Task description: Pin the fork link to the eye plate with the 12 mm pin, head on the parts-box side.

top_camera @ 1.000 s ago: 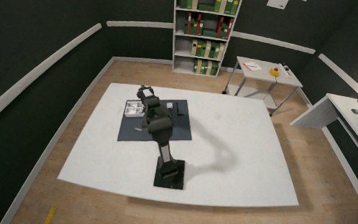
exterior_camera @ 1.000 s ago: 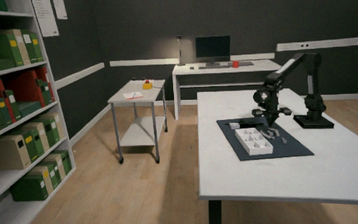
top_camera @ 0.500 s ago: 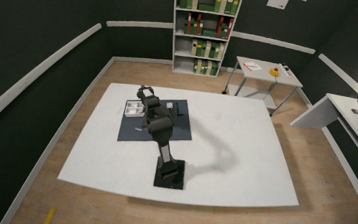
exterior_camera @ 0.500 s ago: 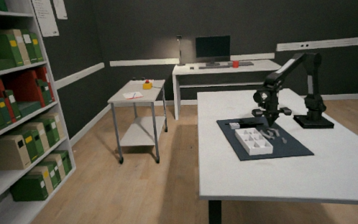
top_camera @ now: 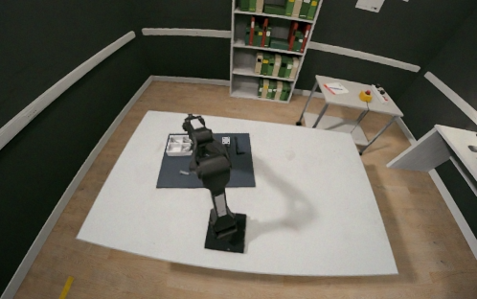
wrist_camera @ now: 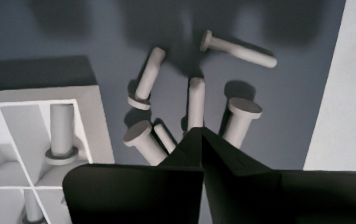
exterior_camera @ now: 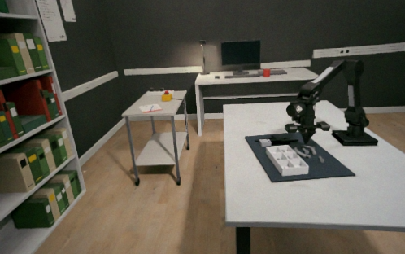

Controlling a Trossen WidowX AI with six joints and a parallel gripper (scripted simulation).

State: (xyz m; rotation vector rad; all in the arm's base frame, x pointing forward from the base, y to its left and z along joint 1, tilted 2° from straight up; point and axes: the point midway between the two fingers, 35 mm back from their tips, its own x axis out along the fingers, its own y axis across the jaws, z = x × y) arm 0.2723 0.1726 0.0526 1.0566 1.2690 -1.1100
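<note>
Now: the pin 4 cm ahead of my hand, 2 cm to the right of it and 7 cm below it. The rest, counted from my hand: dark blue mat: 7 cm ahead, 8 cm below; eye plate: 10 cm ahead, 10 cm to the right, 7 cm below; white parts box: 10 cm ahead, 11 cm to the left, 7 cm below.
</note>
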